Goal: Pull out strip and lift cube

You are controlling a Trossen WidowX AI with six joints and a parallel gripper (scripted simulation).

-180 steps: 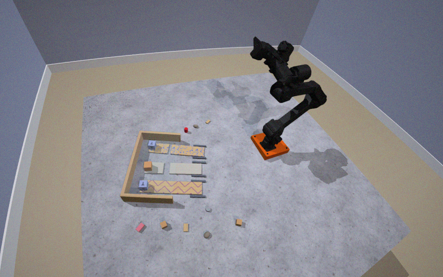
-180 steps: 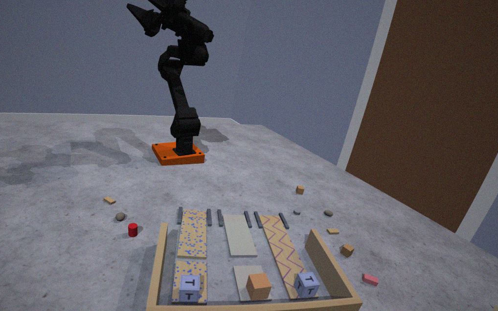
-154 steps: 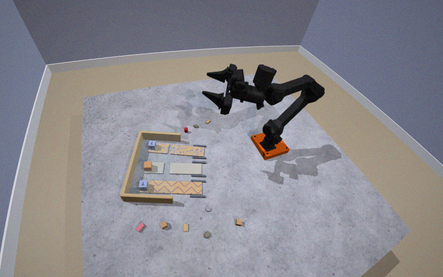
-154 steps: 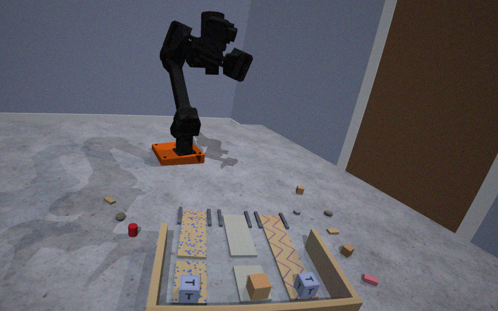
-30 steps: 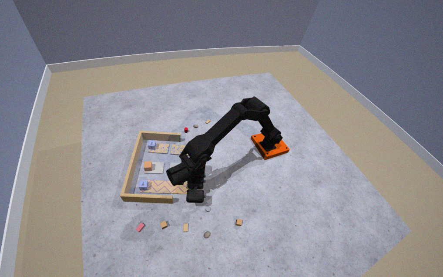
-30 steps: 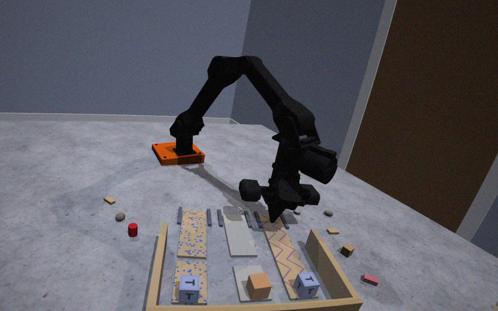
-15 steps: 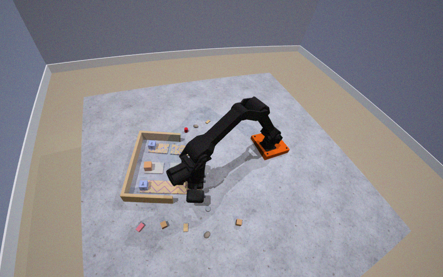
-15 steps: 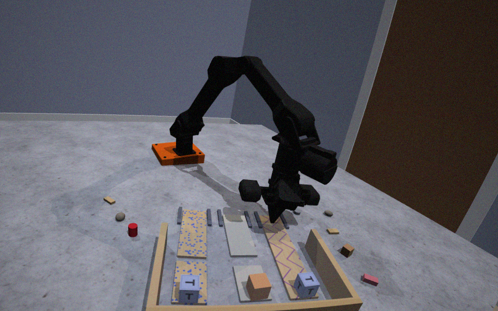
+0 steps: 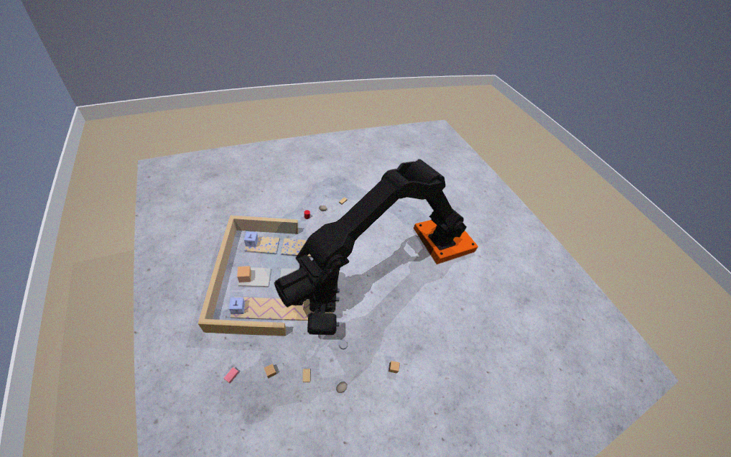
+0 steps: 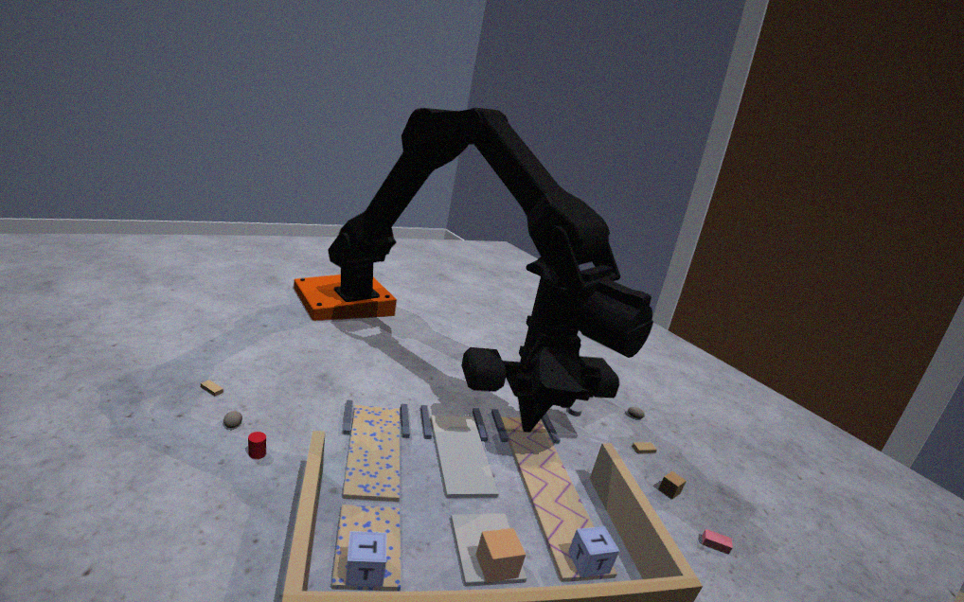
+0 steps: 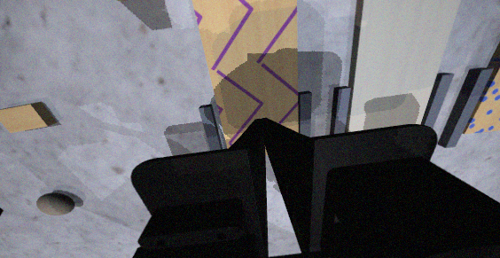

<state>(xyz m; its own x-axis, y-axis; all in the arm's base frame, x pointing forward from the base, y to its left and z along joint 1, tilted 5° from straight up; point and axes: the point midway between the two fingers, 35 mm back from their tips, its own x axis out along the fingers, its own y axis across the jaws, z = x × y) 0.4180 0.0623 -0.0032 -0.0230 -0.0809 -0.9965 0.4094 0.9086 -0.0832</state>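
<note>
The zigzag strip lies 9 cm ahead of my gripper tip and 4 cm to the right of it. Round my gripper tip: red cylinder: 31 cm to the right, 7 cm behind, 1 cm above; then pink block: 24 cm ahead, 7 cm to the left.
</note>
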